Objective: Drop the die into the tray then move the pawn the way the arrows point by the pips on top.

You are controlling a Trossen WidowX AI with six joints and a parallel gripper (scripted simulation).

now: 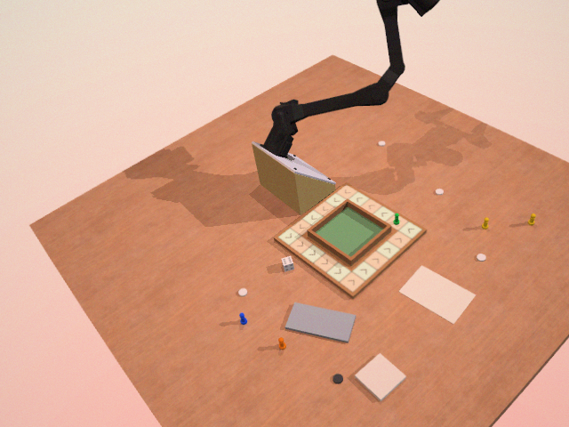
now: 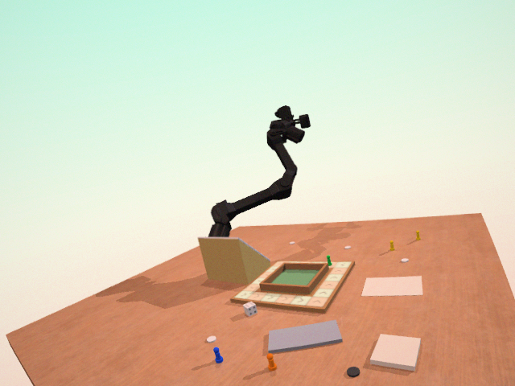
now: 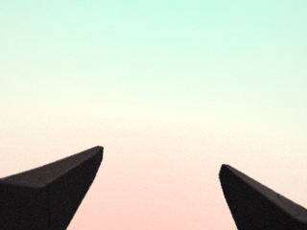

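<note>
My gripper tip is now 810 mm to the left of the white die, 520 mm above it and 80 mm short of it. Round my gripper tip: green dice tray: 630 mm to the right, 520 mm below, 140 mm ahead; then grey slab: 880 mm to the right, 530 mm below, 260 mm ahead; then green pawn: 530 mm to the right, 500 mm below, 220 mm ahead.
</note>
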